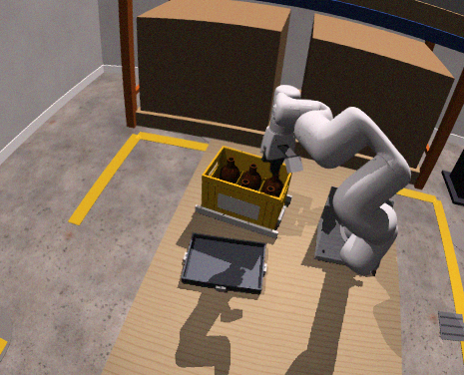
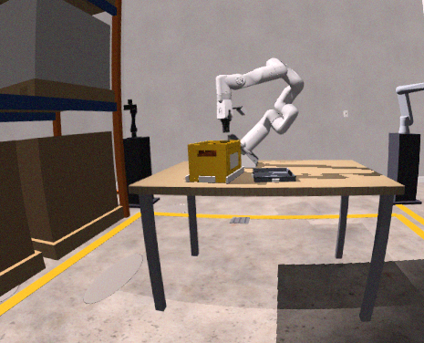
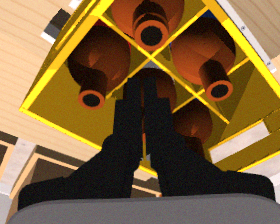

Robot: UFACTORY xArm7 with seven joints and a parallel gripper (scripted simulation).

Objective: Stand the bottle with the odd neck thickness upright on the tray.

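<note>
The yellow crate is 8 cm ahead of my hand, 4 cm to the right of it and 16 cm below it. Round my hand: dark grey tray 9 cm ahead, 24 cm to the left, 23 cm below.
</note>
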